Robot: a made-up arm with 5 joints. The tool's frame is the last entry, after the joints.
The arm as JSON. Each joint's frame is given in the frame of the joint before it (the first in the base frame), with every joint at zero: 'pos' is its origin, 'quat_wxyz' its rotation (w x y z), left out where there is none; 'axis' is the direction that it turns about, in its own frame. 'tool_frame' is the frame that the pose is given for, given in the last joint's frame.
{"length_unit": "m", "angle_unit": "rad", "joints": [
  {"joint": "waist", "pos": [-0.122, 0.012, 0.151], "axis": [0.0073, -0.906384, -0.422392]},
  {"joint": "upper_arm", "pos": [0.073, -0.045, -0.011], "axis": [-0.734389, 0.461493, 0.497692]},
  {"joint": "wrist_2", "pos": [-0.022, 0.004, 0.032], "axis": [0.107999, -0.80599, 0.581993]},
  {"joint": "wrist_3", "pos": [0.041, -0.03, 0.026], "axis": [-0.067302, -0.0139, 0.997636]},
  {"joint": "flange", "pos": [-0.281, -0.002, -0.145], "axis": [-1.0, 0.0, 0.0]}
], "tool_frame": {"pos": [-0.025, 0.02, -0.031], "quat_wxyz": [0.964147, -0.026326, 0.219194, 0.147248]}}
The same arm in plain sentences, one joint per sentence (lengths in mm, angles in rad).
The arm has five revolute joints in a row. What follows holds with every joint at zero, and every direction is one of the base frame's.
The first joint sits 122 mm along -x and 12 mm along +y and 151 mm along +z from the base frame's origin and turns about the direction (0.0073, -0.906384, -0.422392).
The second joint sits 73 mm along +x and 45 mm along -y and 11 mm along -z from the first joint and turns about the direction (-0.734389, 0.461493, 0.497692).
The third joint sits 22 mm along -x and 4 mm along +y and 32 mm along +z from the second joint and turns about the direction (0.107999, -0.80599, 0.581993).
The fourth joint sits 41 mm along +x and 30 mm along -y and 26 mm along +z from the third joint and turns about the direction (-0.067302, -0.0139, 0.997636).
The fifth joint sits 281 mm along -x and 2 mm along -y and 145 mm along -z from the fourth joint and turns about -x.
The tool frame, which is the frame that the pose is given for, sits 25 mm along -x and 20 mm along +y and 31 mm along -z from the fifth joint; its axes are the base frame's turned by roll 0.0153, pitch 0.445 and yaw 0.3066 rad (as in URDF: about the fixed x, then y, then z).

